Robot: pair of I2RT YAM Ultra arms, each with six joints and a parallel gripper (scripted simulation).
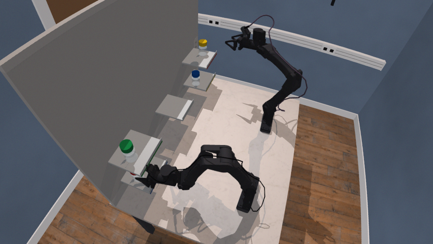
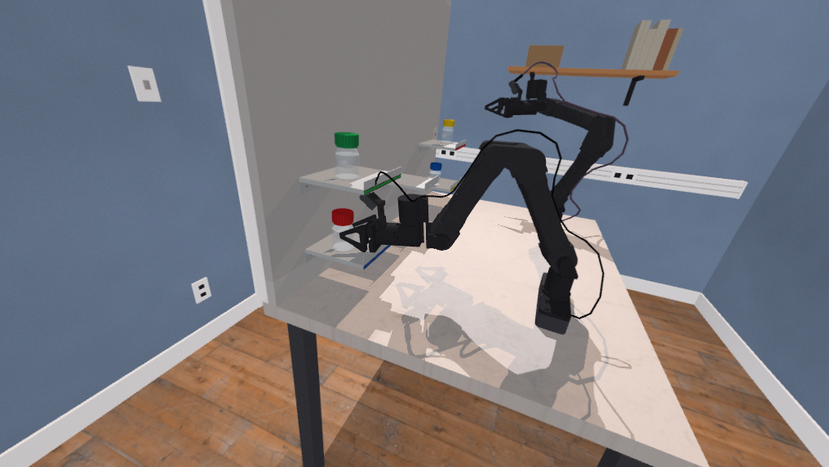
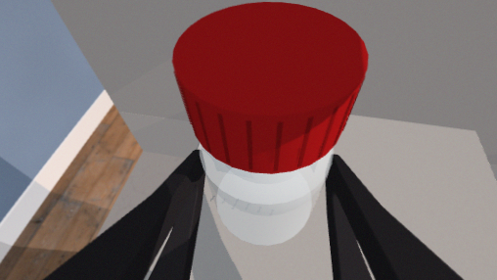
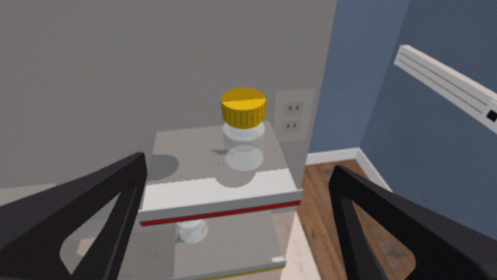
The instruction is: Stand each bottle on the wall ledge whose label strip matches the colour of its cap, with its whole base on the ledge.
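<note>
The green-capped bottle is 1 cm to the right of my left hand and 19 cm above it. From my left hand the other things lie so: blue-capped bottle 1 cm ahead, 78 cm to the right; then grey wall panel 11 cm ahead, 43 cm to the right, 29 cm above; then red-capped bottle 1 cm ahead.
The yellow-capped bottle is 190 mm ahead of my right hand, 30 mm to the right of it and 120 mm below it. Round my right hand: blue-capped bottle: 200 mm ahead, 70 mm to the left, 310 mm below; then green-capped bottle: 180 mm ahead, 850 mm to the left, 120 mm below; then grey wall panel: 290 mm ahead, 420 mm to the left, 20 mm below.
</note>
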